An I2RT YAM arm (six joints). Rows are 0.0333 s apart.
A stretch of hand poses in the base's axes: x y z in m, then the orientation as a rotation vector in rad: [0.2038 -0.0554 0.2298 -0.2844 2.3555 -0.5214]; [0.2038 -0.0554 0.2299 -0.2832 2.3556 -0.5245]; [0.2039 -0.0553 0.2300 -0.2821 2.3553 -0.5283]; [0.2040 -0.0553 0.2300 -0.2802 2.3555 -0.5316]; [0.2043 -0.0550 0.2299 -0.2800 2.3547 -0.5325]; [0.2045 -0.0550 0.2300 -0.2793 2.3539 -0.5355]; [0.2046 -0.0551 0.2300 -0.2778 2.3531 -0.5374]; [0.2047 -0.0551 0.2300 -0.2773 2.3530 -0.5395]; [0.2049 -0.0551 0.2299 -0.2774 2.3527 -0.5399]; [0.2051 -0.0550 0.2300 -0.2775 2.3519 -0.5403]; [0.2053 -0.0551 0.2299 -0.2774 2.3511 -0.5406]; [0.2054 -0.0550 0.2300 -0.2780 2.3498 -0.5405]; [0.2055 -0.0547 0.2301 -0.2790 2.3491 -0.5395]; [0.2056 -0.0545 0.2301 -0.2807 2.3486 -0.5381]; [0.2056 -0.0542 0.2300 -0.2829 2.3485 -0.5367]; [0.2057 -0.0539 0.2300 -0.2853 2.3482 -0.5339]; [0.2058 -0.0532 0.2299 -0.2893 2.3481 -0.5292]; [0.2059 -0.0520 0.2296 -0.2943 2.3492 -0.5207]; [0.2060 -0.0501 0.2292 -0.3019 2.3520 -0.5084]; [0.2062 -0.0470 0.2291 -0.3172 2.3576 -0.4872]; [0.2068 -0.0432 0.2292 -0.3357 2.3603 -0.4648]
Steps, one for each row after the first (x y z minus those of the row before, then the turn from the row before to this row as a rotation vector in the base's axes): [0.0000 0.0000 0.0001 -0.0019 0.0000 -0.0018]; [0.0001 0.0001 0.0001 -0.0024 -0.0003 -0.0018]; [0.0001 0.0000 0.0000 -0.0018 0.0000 -0.0023]; [0.0003 0.0003 -0.0001 -0.0007 -0.0007 -0.0002]; [0.0002 0.0000 0.0001 -0.0020 -0.0007 -0.0012]; [0.0001 -0.0001 0.0000 -0.0010 -0.0010 -0.0014]; [0.0001 0.0000 0.0000 -0.0014 -0.0001 -0.0010]; [0.0002 0.0000 -0.0001 -0.0003 -0.0002 0.0000]; [0.0002 0.0001 0.0001 -0.0004 -0.0007 0.0001]; [0.0002 -0.0001 -0.0001 -0.0003 -0.0008 0.0000]; [0.0001 0.0001 0.0001 -0.0002 -0.0011 0.0008]; [0.0001 0.0003 0.0001 0.0004 -0.0005 0.0012]; [0.0001 0.0002 0.0000 0.0005 -0.0002 0.0017]; [0.0000 0.0003 -0.0001 0.0004 0.0003 0.0020]; [0.0001 0.0003 0.0000 0.0013 0.0001 0.0026]; [0.0001 0.0007 -0.0001 0.0022 0.0005 0.0042]; [0.0001 0.0012 -0.0003 0.0048 0.0017 0.0057]; [0.0001 0.0019 -0.0004 0.0069 0.0038 0.0083]; [0.0002 0.0031 -0.0001 0.0113 0.0079 0.0155]; [0.0006 0.0038 0.0001 0.0111 0.0060 0.0187]
